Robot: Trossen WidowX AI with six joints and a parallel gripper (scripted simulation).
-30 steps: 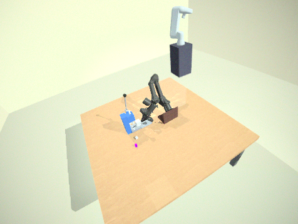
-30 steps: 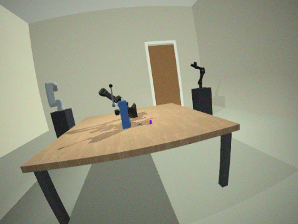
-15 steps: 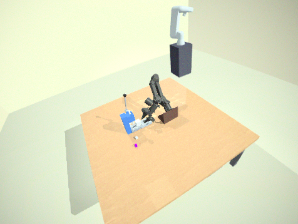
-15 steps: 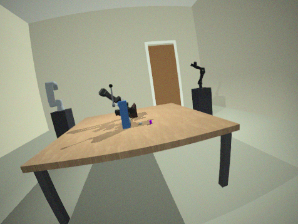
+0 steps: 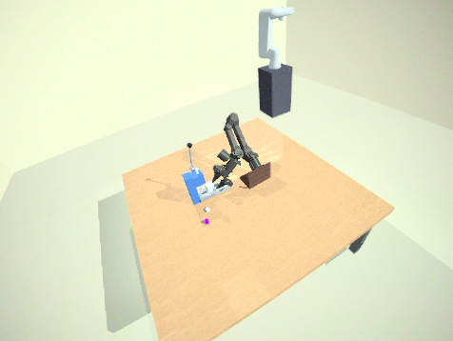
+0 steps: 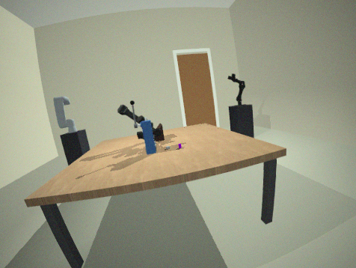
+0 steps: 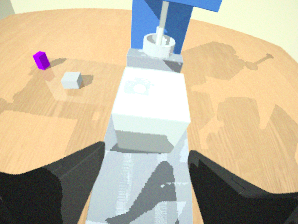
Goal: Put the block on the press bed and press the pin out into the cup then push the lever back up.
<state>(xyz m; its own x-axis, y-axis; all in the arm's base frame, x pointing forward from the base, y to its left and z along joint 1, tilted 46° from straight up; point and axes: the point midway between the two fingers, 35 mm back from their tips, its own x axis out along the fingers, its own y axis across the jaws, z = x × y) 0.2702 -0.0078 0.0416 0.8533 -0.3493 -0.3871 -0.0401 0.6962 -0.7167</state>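
Right now my gripper tip is 7 cm short of the lever, 6 cm to the left of it and 22 cm below it. Round my gripper tip: small purple piece: 14 cm ahead, 20 cm to the left, 3 cm below.
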